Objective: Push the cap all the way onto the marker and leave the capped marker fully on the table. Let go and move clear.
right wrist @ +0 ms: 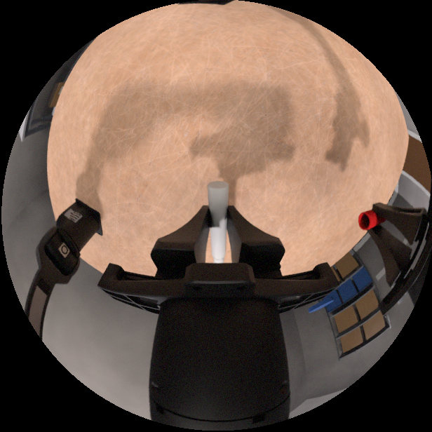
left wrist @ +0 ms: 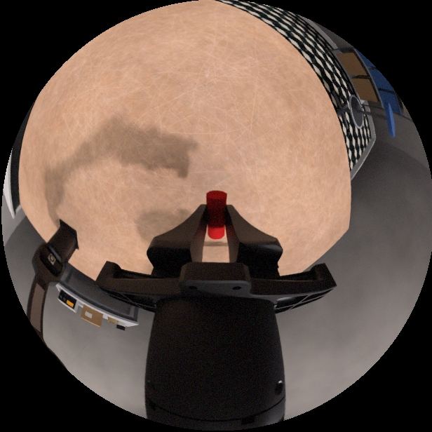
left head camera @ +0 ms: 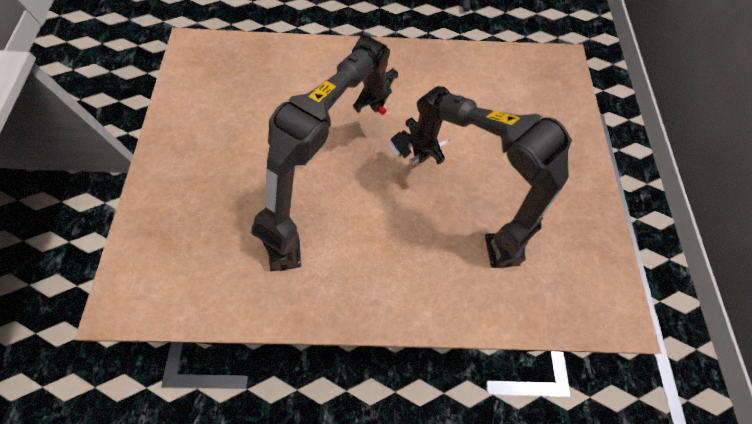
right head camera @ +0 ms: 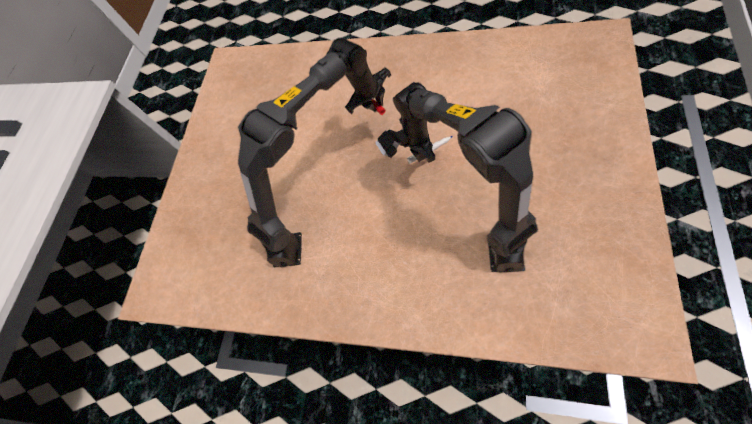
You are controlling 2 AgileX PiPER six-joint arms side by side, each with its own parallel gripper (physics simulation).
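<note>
The red cap [left head camera: 382,110] [right head camera: 380,110] [left wrist: 216,215] [right wrist: 368,220] is held in the air between the fingertips of my left gripper [left head camera: 377,106] [right head camera: 375,104] [left wrist: 215,212], which is shut on it. The cap's hollow end shows in the right wrist view. My right gripper [left head camera: 422,153] [right head camera: 422,154] [right wrist: 217,213] is shut on the white marker [left head camera: 444,142] [right head camera: 442,142] [right wrist: 218,195] and holds it above the table. In the right head view the marker's dark tip points to the upper right. Cap and marker are apart. The marker does not show in the left wrist view.
The brown table [left head camera: 368,294] [right head camera: 400,305] carries both arms, whose elbows stand wide to either side. The arms cast shadows on its middle. A pale piece of furniture [right head camera: 47,136] stands beyond the table's left edge, above a checkered floor.
</note>
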